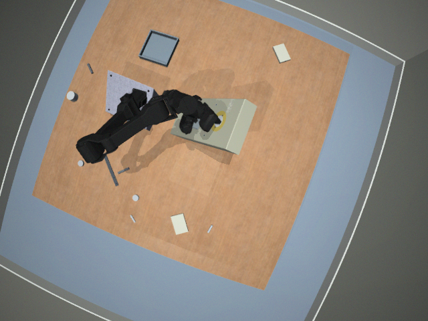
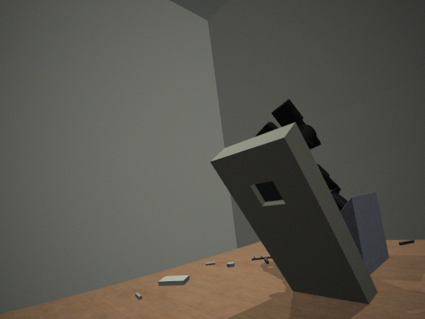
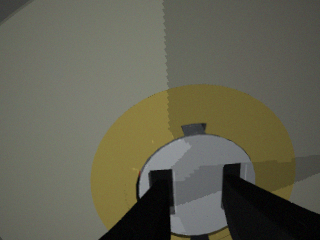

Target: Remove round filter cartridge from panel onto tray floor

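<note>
My gripper tip is 1 cm short of the round white filter cartridge and 1 cm above it. Round my gripper tip: grey-blue tray (40 cm behind, 30 cm to the left, 27 cm below).
</note>
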